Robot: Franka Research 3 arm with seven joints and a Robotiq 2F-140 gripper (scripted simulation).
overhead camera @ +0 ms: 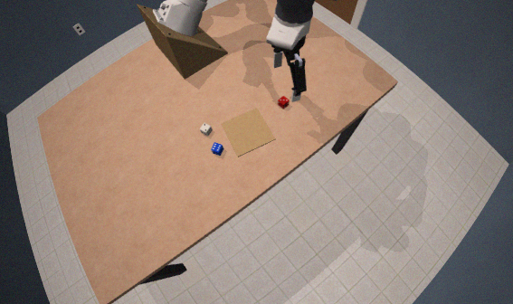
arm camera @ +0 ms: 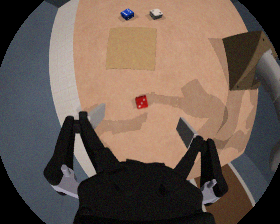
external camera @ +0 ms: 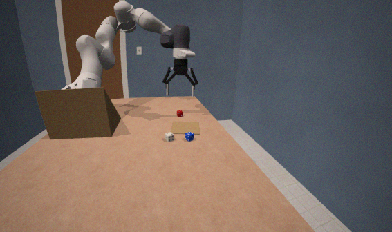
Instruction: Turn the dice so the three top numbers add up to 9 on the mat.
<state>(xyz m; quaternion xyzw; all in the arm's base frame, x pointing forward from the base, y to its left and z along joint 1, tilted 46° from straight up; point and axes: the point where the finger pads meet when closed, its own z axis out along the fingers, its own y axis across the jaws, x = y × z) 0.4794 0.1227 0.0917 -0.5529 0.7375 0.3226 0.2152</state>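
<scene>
My gripper is now 120 mm above the red die. Round my hand: white die: 80 mm behind, 280 mm to the right, 120 mm below; then blue die: 10 mm ahead, 290 mm to the right, 120 mm below; then tan mat: 10 mm ahead, 170 mm to the right, 130 mm below.
</scene>
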